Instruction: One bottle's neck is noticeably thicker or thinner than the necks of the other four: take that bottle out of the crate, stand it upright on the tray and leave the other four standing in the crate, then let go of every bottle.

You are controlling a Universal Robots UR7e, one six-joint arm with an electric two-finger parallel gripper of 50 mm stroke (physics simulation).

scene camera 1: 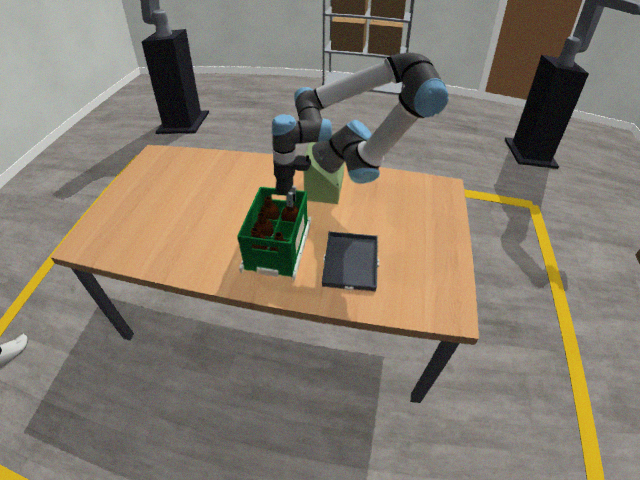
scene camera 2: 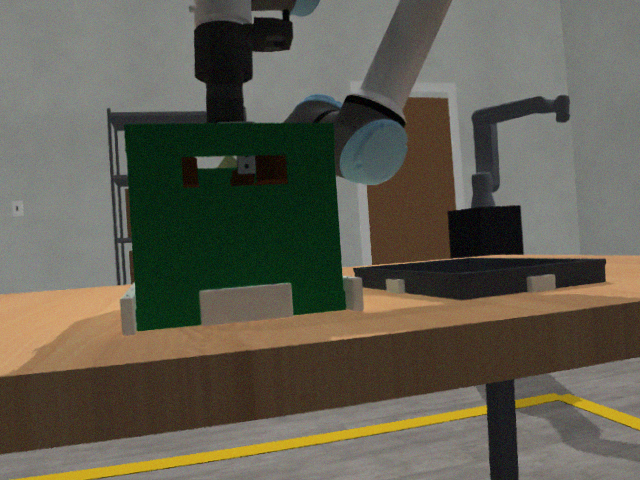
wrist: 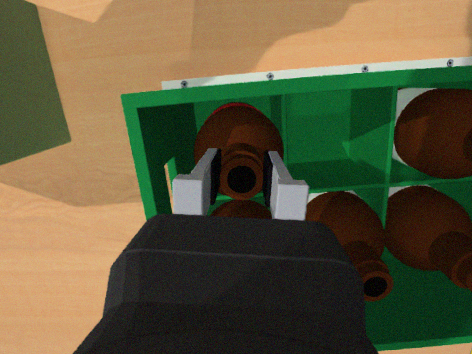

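Pixels of known places: gripper, between the fingertips: point(scene camera 1: 291, 203) point(scene camera 2: 246, 175) point(wrist: 241, 167); arm's base, origin of its link: point(scene camera 1: 324, 158).
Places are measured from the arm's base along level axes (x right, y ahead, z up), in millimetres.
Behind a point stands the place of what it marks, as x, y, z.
Note:
My gripper point(scene camera 1: 291, 199) {104, 306, -1} point(wrist: 241, 167) {104, 306, -1} is shut on the neck of a brown bottle point(scene camera 1: 290, 213) {106, 326, -34} point(wrist: 239, 125) {83, 308, -37} in the back right compartment of the green crate point(scene camera 1: 267, 256) {164, 517, -65} point(scene camera 2: 232, 222) {176, 516, -71} point(wrist: 134, 125) {66, 257, 17}. The bottle is upright, its body still inside the crate walls; whether its base is raised is hidden. In the wrist view the other four bottles stand in the crate: one point(wrist: 240, 209) {159, 296, -61} partly hidden below the held one, one point(wrist: 345, 220) {174, 379, -41} in the middle, and two to the right point(wrist: 425, 225) {190, 444, -39} point(wrist: 440, 135) {116, 452, -39}. An empty compartment lies beside the held bottle. The black tray point(scene camera 1: 351, 260) {-130, 436, -153} point(scene camera 2: 454, 286) {-29, 551, -145} is right of the crate, bare.
Pale brackets point(scene camera 1: 267, 271) {169, 529, -134} point(scene camera 2: 246, 303) {172, 528, -142} hold the crate's foot on the wooden table point(scene camera 1: 180, 222) {601, 278, -158}. The green robot base block point(scene camera 1: 323, 186) {-3, 111, -69} stands close behind the crate. The forearm and elbow extend above and behind the tray side. A shelf rack and two pedestal arms stand beyond the table.

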